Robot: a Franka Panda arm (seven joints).
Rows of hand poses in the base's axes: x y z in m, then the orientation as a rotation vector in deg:
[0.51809, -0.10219, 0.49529, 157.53, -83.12, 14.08]
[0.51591, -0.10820, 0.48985, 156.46, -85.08, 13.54]
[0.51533, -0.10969, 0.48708, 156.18, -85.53, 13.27]
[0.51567, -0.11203, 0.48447, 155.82, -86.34, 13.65]
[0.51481, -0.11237, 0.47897, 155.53, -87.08, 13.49]
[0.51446, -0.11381, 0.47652, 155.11, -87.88, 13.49]
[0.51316, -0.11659, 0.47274, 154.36, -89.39, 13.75]
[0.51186, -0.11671, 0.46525, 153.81, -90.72, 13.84]
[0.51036, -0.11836, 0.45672, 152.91, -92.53, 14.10]
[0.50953, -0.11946, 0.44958, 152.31, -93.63, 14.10]
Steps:
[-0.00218, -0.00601, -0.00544, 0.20, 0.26, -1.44]
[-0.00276, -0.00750, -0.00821, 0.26, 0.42, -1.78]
[-0.00242, -0.00984, -0.01082, 0.27, 0.14, -2.33]
[-0.00328, -0.01018, -0.01632, 0.44, 0.16, -2.83]
[-0.00363, -0.01162, -0.01877, 0.50, 0.12, -3.41]
[-0.00493, -0.01440, -0.02255, 0.60, -0.13, -4.47]
[-0.00623, -0.01452, -0.03004, 0.81, -0.31, -5.36]
[-0.00773, -0.01617, -0.03857, 0.97, -0.60, -6.63]
[-0.00856, -0.01727, -0.04571, 1.07, -0.66, -7.42]

